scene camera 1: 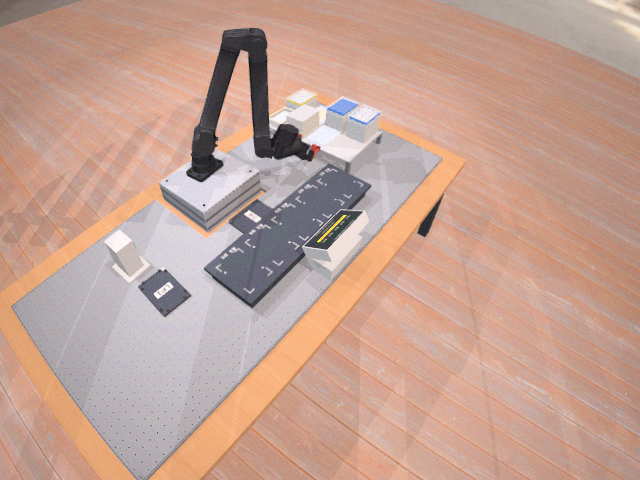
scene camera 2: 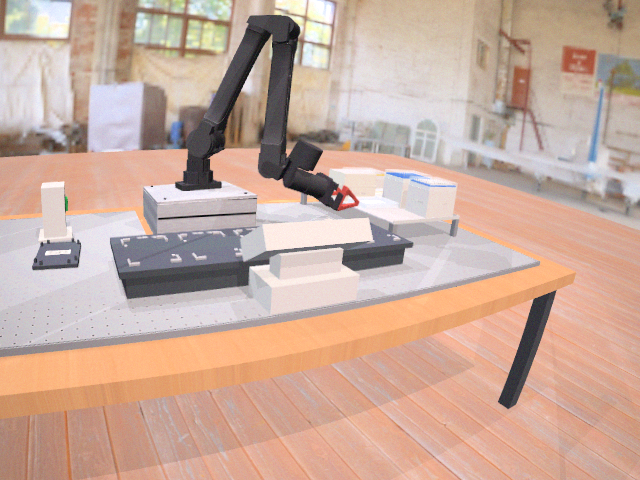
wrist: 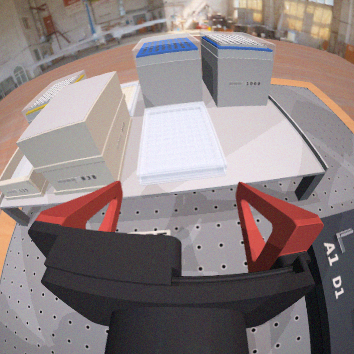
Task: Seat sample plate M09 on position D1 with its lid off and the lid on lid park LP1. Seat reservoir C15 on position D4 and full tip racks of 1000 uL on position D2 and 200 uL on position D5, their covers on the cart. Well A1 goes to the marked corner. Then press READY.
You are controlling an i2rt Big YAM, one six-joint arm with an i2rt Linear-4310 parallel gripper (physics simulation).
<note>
The gripper (scene camera 2: 349, 198) is open and holds nothing. Also in view: a cart shelf (scene camera 1: 344, 148), a white upright station (scene camera 2: 53, 193) and a dark pad marked RG (scene camera 1: 246, 218).
The gripper is seen too in the wrist view (wrist: 178, 187). The cart shelf also shows in the wrist view (wrist: 259, 144). The white upright station also shows in scene camera 1 (scene camera 1: 129, 264).
</note>
